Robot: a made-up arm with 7 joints. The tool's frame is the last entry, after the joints. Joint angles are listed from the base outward.
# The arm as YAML. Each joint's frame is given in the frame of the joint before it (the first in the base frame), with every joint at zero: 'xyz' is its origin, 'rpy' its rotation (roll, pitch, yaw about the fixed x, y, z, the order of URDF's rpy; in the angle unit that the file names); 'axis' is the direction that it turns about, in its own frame. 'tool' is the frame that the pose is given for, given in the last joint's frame.
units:
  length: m
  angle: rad
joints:
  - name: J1
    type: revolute
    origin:
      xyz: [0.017, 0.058, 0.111]
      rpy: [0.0, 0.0, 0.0]
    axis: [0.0, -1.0, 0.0]
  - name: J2
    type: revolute
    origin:
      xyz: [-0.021, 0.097, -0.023]
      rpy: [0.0, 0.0, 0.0]
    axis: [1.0, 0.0, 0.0]
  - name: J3
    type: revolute
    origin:
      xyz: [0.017, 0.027, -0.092]
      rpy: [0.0, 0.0, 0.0]
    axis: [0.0, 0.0, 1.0]
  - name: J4
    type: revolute
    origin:
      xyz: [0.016, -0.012, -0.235]
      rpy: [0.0, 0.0, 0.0]
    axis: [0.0, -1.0, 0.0]
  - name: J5
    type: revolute
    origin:
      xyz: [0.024, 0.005, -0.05]
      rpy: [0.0, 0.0, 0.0]
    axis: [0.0, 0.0, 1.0]
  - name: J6
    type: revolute
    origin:
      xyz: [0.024, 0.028, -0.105]
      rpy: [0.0, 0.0, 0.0]
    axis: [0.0, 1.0, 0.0]
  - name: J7
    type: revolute
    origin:
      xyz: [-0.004, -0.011, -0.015]
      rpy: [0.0, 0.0, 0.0]
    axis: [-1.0, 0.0, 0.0]
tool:
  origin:
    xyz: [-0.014, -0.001, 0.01]
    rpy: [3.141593, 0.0, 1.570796]
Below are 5 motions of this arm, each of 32 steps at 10 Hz.
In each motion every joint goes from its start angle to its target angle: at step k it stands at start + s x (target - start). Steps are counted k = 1, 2, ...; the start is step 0. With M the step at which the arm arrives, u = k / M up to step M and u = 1 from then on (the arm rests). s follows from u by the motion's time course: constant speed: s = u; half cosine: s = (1 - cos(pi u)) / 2; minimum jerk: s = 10 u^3 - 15 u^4 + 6 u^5.
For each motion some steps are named. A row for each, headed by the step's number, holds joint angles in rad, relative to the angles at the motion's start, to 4 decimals.
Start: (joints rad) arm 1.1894 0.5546 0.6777 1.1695 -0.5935 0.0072 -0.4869
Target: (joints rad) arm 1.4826 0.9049 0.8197 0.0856 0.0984 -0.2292 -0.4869
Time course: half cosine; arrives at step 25
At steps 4, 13, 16, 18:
4: 0.0181 0.0217 0.0088 -0.0670 0.0428 -0.0146 0.0000
13: 0.1558 0.1861 0.0755 -0.5760 0.3677 -0.1256 0.0000
16: 0.2090 0.2497 0.1012 -0.7727 0.4932 -0.1685 0.0000
18: 0.2400 0.2868 0.1163 -0.8874 0.5665 -0.1935 0.0000

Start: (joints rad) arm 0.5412 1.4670 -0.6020 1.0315 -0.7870 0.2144 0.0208
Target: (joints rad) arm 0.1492 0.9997 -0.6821 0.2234 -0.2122 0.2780 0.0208
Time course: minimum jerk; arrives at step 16
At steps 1, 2, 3, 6, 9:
1: -0.0009 -0.0010 -0.0002 -0.0018 0.0013 0.0001 0.0000
2: -0.0063 -0.0075 -0.0013 -0.0130 0.0092 0.0010 0.0000
3: -0.0191 -0.0228 -0.0039 -0.0394 0.0280 0.0031 0.0000
6: -0.1079 -0.1286 -0.0220 -0.2224 0.1582 0.0175 0.0000
9: -0.2415 -0.2878 -0.0493 -0.4978 0.3541 0.0392 0.0000

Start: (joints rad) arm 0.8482 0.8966 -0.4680 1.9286 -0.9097 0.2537 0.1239
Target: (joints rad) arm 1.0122 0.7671 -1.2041 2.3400 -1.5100 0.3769 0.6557
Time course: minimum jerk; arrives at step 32
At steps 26, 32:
26: 0.1560 -0.1232 -0.7002 0.3913 -0.5710 0.1172 0.5059
32: 0.1640 -0.1295 -0.7361 0.4114 -0.6003 0.1232 0.5318

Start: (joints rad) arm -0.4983 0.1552 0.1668 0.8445 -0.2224 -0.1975 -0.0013
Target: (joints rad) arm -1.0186 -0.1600 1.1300 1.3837 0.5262 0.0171 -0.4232
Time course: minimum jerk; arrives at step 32
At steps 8, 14, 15, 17, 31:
8: -0.0539 -0.0326 0.0997 0.0558 0.0775 0.0222 -0.0437
14: -0.1998 -0.1210 0.3699 0.2071 0.2875 0.0824 -0.1620
15: -0.2297 -0.1392 0.4253 0.2381 0.3306 0.0948 -0.1863
17: -0.2906 -0.1760 0.5379 0.3011 0.4180 0.1198 -0.2356
31: -0.5201 -0.3151 0.9629 0.5390 0.7484 0.2145 -0.4218

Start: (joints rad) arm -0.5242 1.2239 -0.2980 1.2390 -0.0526 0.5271 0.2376
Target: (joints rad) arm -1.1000 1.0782 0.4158 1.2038 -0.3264 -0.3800 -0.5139
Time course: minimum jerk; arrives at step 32
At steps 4, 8, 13, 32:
4: -0.0092 -0.0023 0.0115 -0.0006 -0.0044 -0.0146 -0.0121
8: -0.0596 -0.0151 0.0739 -0.0036 -0.0283 -0.0939 -0.0778
13: -0.1890 -0.0478 0.2343 -0.0116 -0.0899 -0.2978 -0.2467
32: -0.5758 -0.1457 0.7138 -0.0352 -0.2738 -0.9071 -0.7515

